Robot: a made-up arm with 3 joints.
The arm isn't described. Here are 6 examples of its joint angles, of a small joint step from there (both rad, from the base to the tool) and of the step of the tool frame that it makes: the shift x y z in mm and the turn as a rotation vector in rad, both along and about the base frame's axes.
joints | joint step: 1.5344 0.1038 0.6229 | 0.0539 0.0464 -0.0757
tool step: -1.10 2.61 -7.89 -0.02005 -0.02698 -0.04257
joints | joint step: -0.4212 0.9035 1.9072 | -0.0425 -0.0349 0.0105
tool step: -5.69 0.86 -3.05 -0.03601 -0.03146 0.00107
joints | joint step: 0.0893 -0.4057 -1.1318 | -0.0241 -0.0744 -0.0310
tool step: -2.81 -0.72 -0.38 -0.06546 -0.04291 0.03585
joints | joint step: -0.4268 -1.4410 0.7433 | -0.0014 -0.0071 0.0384
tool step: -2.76 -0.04 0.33 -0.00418 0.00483 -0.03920
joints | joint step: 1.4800 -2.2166 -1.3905 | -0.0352 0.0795 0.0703
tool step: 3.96 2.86 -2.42 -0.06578 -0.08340 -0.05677
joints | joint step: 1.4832 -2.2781 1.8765 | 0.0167 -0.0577 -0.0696
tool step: 6.41 -5.55 -3.39 0.05760 0.06880 0.03379
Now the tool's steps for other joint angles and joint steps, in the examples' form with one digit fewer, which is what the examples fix.
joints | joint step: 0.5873 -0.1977 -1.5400 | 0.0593 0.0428 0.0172
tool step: 2.1 -1.2 -8.8 0.0253 0.0709 -0.0342
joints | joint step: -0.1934 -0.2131 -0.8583 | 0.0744 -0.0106 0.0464
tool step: 4.3 -0.9 -14.0 -0.0115 0.1210 -0.0090
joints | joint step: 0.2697 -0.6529 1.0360 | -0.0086 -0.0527 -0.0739
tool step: 2.3 -6.2 -3.9 -0.0213 -0.0598 0.0648
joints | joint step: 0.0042 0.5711 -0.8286 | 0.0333 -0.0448 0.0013
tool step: 2.7 1.8 -8.8 -0.0427 0.0400 0.0124
